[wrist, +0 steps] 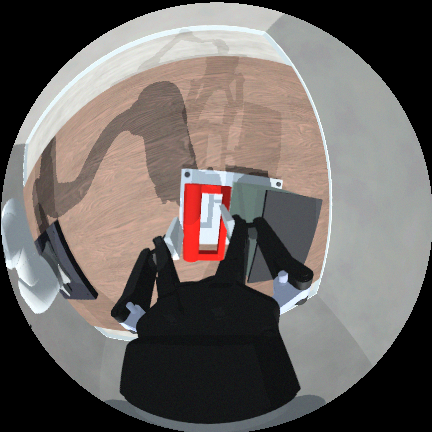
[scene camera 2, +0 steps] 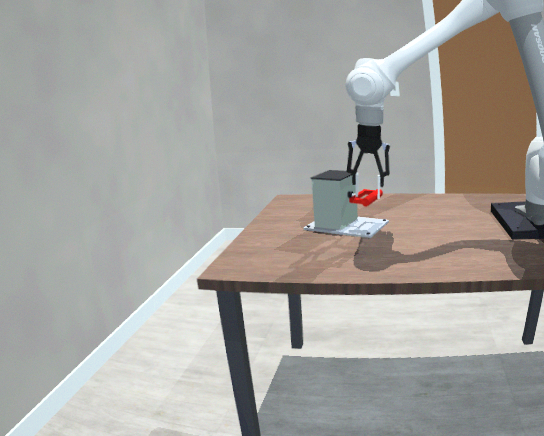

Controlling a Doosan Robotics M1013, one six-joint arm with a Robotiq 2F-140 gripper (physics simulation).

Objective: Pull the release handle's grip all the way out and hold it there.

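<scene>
The release handle's red grip (scene camera 2: 369, 201) (wrist: 190, 225) is a rectangular loop on the side of a grey-green box (scene camera 2: 330, 205) (wrist: 292, 232) with a dark top. A short dark stem shows between grip and box in the scene view. My gripper (scene camera 2: 368, 190) (wrist: 200, 219) points down over the grip, about half open. In the wrist view one pale fingertip is just outside the grip's thick outer bar, and the other is at its inner side, near the box. Neither fingertip is seen pressing on the grip. The fingertips' exact depth beside the bars is hard to tell.
The box stands on a pale base plate (scene camera 2: 376, 228) (wrist: 205, 176) with dark bolts, on a brown wooden table (scene camera 2: 250, 260) (wrist: 110, 200). The robot's dark mounting plate (scene camera 2: 505, 220) (wrist: 75, 270) is at the table's right in the scene view. Grey walls stand behind.
</scene>
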